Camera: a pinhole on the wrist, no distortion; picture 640 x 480 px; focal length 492.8 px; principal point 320.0 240.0 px. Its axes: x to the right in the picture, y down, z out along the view. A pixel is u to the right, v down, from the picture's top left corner.
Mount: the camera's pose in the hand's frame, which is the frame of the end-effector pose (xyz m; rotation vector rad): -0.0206 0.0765 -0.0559 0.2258 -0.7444 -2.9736
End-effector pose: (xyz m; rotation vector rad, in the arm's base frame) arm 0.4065 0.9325 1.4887 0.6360 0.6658 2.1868
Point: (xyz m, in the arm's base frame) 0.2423 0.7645 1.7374
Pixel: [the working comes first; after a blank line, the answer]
In the camera's frame: -0.0839 -0.1847 0.1972

outside the picture
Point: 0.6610 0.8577 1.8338
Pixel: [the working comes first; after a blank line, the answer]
In the camera's frame: 0.0458 0.1615 0.4351

372 423
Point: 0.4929 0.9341 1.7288
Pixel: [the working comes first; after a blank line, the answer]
In the camera's frame: -0.0643 0.1106 0.2608

198 449
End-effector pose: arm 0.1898 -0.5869 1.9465 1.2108 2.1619 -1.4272
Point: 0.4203 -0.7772 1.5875
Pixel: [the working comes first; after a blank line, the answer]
In the camera's frame: -0.0839 -0.0960 0.4317

224 130
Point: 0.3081 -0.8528 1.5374
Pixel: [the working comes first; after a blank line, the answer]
In the camera's frame: -0.1530 0.0175 0.4879

165 258
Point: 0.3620 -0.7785 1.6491
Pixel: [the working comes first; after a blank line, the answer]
In the camera's frame: -0.0699 -0.0305 0.3798

229 200
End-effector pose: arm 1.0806 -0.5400 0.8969 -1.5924 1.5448 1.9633
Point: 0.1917 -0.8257 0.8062
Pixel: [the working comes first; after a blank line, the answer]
In the camera's frame: -0.6849 -0.3236 0.5225

outside the picture
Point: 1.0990 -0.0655 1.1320
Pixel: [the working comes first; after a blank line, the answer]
In the camera's frame: 0.3453 0.3143 0.3251

outside the picture
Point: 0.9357 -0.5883 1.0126
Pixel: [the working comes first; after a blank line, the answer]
In the camera's frame: -0.0317 -0.0529 0.1320

202 43
